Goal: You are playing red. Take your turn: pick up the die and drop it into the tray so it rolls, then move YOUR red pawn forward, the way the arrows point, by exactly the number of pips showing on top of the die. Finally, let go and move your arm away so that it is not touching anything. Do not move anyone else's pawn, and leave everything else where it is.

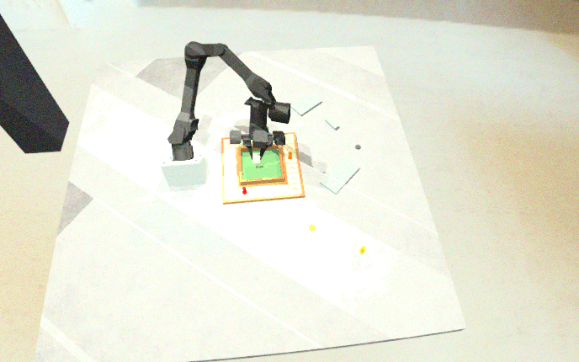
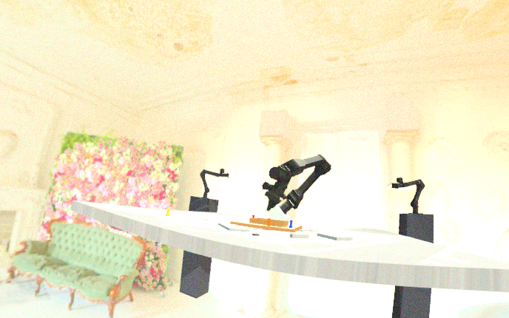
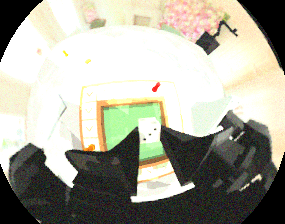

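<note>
Right now my gripper tip is 90 mm to the left of the red pawn, 50 mm past it and 50 mm above it. Round my gripper tip: white die right at my gripper tip; then orange pawn 120 mm ahead, 50 mm to the left, 50 mm below; then green tray 70 mm below, 20 mm to the left, 10 mm ahead.
</note>
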